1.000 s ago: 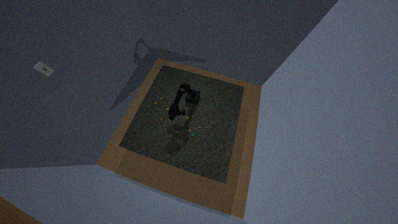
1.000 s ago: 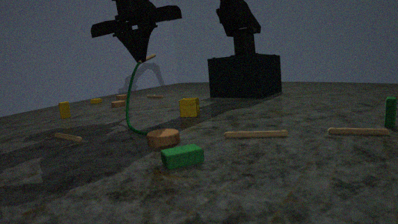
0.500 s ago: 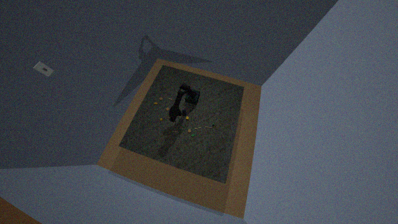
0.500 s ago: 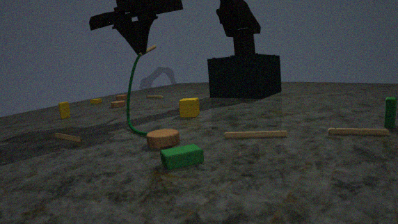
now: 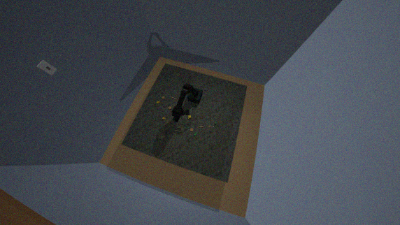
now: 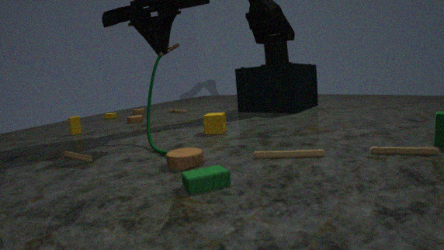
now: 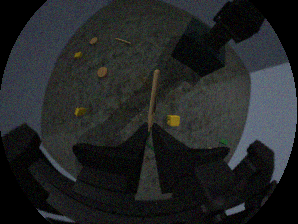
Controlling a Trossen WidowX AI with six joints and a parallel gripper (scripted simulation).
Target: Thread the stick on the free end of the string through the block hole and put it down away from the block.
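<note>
My gripper tip is 12 cm above the yellow block, 9 cm to the right of it and 1 cm past it. The rest, counted from my gripper tip: green block: 20 cm to the left, 19 cm ahead, 13 cm below; thin wooden stick: 1 cm behind, 1 cm above; round wooden button: 15 cm to the left, 14 cm ahead, 13 cm below.
</note>
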